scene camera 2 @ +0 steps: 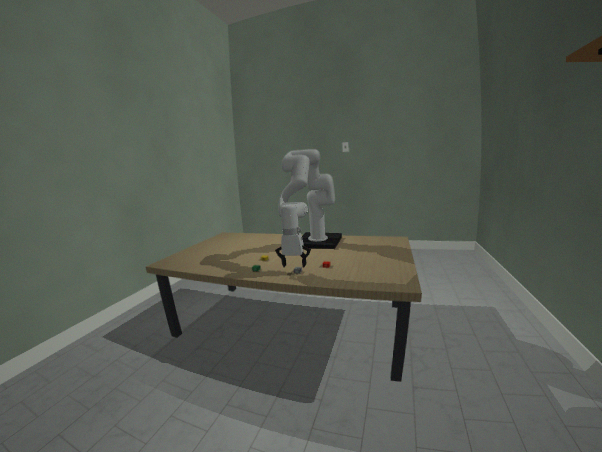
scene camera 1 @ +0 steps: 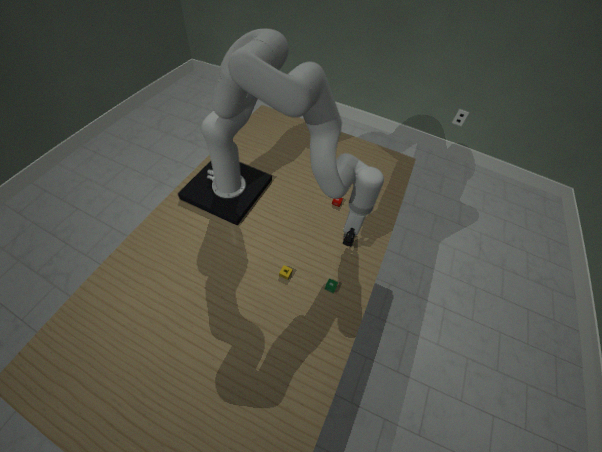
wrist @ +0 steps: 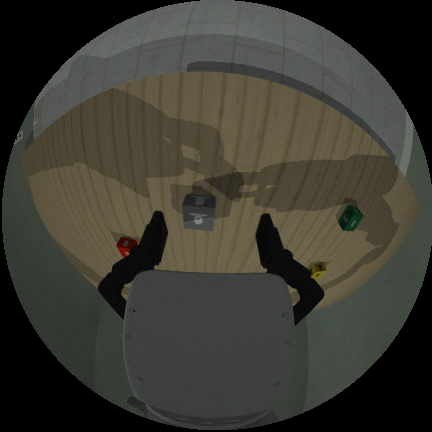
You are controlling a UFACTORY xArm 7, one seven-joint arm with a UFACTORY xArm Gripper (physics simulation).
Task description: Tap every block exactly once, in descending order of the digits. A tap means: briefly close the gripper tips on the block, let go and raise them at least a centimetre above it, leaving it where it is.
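A grey block (scene camera 2: 297, 270) (wrist: 199, 214) sits on the table; its round digit with a bar is hard to read, and it does not show in scene camera 1. My gripper (scene camera 1: 348, 243) (scene camera 2: 294, 265) (wrist: 211, 222) is open and empty, pointing down above the table; in the wrist view the grey block appears between the fingertips, nearer the left one. A red block (scene camera 1: 337, 201) (scene camera 2: 326, 264) (wrist: 126, 245), showing a 0, is partly covered by the left finger in the wrist view. A green block (scene camera 1: 331, 285) (scene camera 2: 256, 268) (wrist: 350, 218) and a yellow block (scene camera 1: 285, 272) (scene camera 2: 265, 258) (wrist: 318, 271) lie apart on the other side.
The blocks rest on a wooden table (scene camera 1: 165, 300) (scene camera 2: 370, 270) (wrist: 240, 105), with its long edge close to the grey and green blocks. The arm stands on a black base plate (scene camera 1: 200, 197) (scene camera 2: 327, 244). Dark arm shadows fall around the grey and green blocks.
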